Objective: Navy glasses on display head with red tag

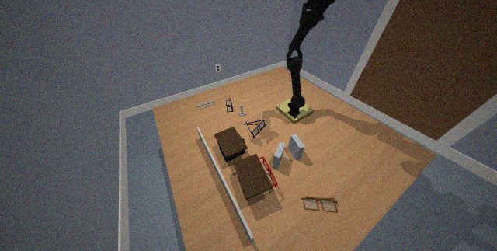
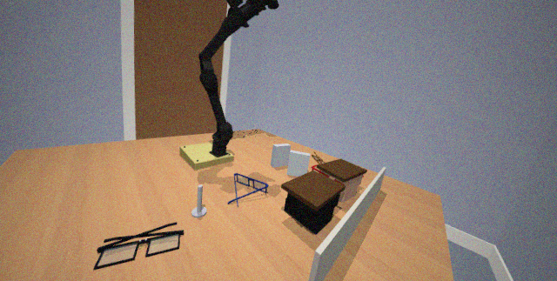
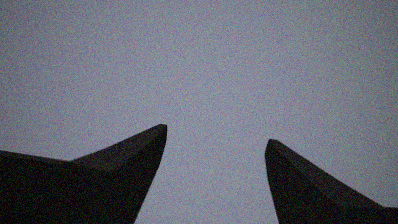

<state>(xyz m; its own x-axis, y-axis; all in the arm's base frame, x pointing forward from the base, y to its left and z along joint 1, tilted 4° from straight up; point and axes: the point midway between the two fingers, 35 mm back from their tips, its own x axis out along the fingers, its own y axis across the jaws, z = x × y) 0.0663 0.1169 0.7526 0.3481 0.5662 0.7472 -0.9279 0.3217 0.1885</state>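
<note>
Now: the grey post 110 mm ahead of my gripper tip, 400 mm to the right of it and 780 mm below it. Also, from my gripper tip: dark head: 340 mm ahead, 200 mm to the right, 750 mm below; long white panel: 510 mm ahead, 120 mm to the right, 750 mm below; pale head: 390 mm ahead, 20 mm to the left, 750 mm below.
</note>
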